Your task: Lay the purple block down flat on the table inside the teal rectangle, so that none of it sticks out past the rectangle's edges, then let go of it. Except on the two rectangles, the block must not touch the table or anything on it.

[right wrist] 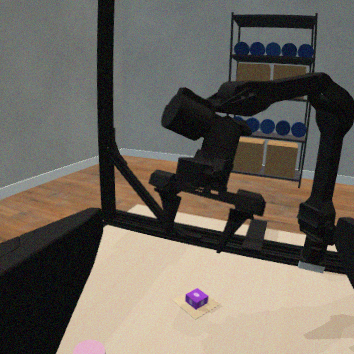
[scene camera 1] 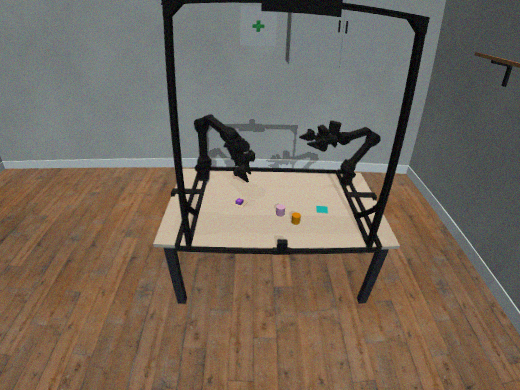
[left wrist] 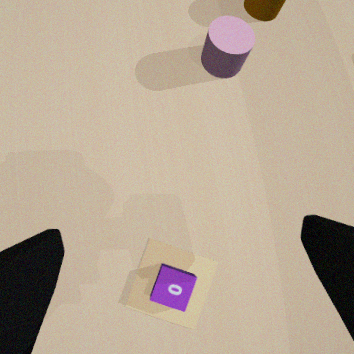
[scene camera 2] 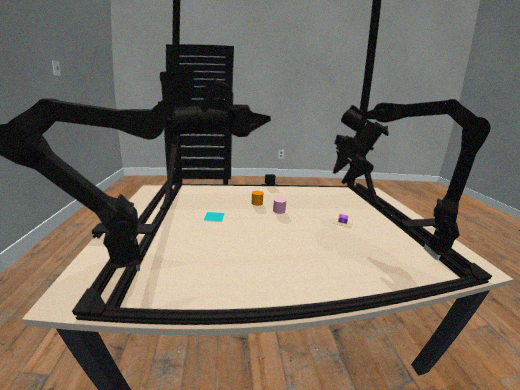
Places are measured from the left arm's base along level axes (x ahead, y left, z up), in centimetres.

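Pixels of known places: left gripper, fingertip midpoint: [right wrist: 190, 243] [scene camera 1: 249, 178] [left wrist: 183, 235] [scene camera 2: 337, 178]; right gripper, fingertip midpoint: [right wrist: 222, 225] [scene camera 1: 303, 140] [scene camera 2: 260, 117]; left arm's base, origin of the base link: [right wrist: 312, 257] [scene camera 1: 203, 178] [scene camera 2: 439, 248]; right arm's base, origin of the base link: [scene camera 1: 346, 182] [scene camera 2: 125, 258].
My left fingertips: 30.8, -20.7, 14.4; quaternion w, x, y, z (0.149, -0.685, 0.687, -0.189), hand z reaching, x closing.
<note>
For each thing: its top centre in the pictures, then the offset to it from my left fingertips, as dx, dy, dz. "spot": a spot on its surface instead.
- purple block, middle of its top: [left wrist: 173, 288] [right wrist: 196, 294] [scene camera 2: 343, 216] [scene camera 1: 239, 200] -5.2, -0.2, -14.4
- pale yellow rectangle, surface spot: [left wrist: 204, 285] spot: -5.6, -3.3, -16.1
- teal rectangle, surface spot: [scene camera 2: 214, 217] [scene camera 1: 321, 208] spot: +40.5, +0.1, -16.2
- pink cylinder, middle of its top: [left wrist: 231, 33] [right wrist: 88, 351] [scene camera 2: 280, 199] [scene camera 1: 280, 206] +17.5, -7.2, -11.7
- orange cylinder, middle of its top: [scene camera 2: 257, 192] [scene camera 1: 296, 215] +25.6, -13.4, -11.8
The purple block [scene camera 1: 239, 201] [scene camera 2: 343, 219] [left wrist: 173, 288] [right wrist: 196, 298] lies flat on a pale yellow rectangle [scene camera 2: 349, 223] [left wrist: 204, 285] [right wrist: 213, 304], inside its edges. The teal rectangle [scene camera 1: 322, 209] [scene camera 2: 214, 217] lies bare on the table, beyond the cylinders from the block; it does not show in the wrist views. My left gripper [scene camera 1: 242, 177] [scene camera 2: 339, 178] [right wrist: 190, 243] is open and empty, above the table and pointing down; in the left wrist view the block lies low between its fingers. My right gripper [scene camera 1: 304, 140] [scene camera 2: 270, 118] is open and empty, high above the table, pointing sideways.
A pink cylinder [scene camera 1: 280, 210] [scene camera 2: 280, 205] [left wrist: 227, 47] [right wrist: 90, 347] and an orange cylinder [scene camera 1: 296, 218] [scene camera 2: 257, 198] [left wrist: 264, 7] stand between the block and the teal rectangle. A black frame [scene camera 1: 172, 100] with upright posts surrounds the table.
</note>
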